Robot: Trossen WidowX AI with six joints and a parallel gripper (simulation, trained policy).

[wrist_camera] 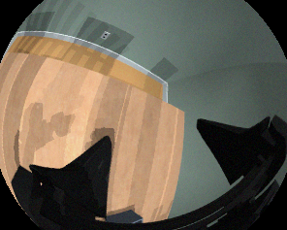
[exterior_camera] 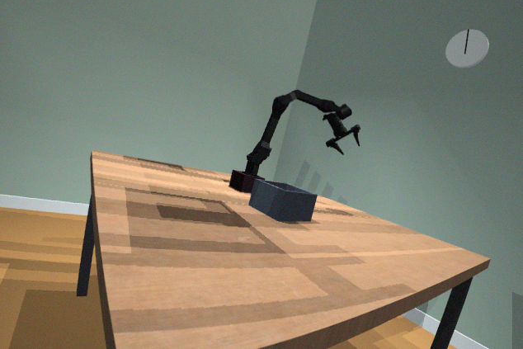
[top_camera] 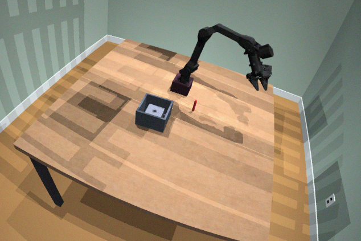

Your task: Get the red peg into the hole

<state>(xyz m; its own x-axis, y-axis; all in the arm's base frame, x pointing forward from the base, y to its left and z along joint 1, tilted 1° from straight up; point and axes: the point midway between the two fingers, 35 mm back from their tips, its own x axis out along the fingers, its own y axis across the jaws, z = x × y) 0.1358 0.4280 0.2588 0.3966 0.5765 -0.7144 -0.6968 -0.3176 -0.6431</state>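
The red peg lies 320 mm to the right of my gripper tip and 260 mm below it. Also, from my gripper tip: plate: 490 mm to the right, 260 mm below, 190 mm ahead; then box: 490 mm to the right, 280 mm below, 190 mm ahead.
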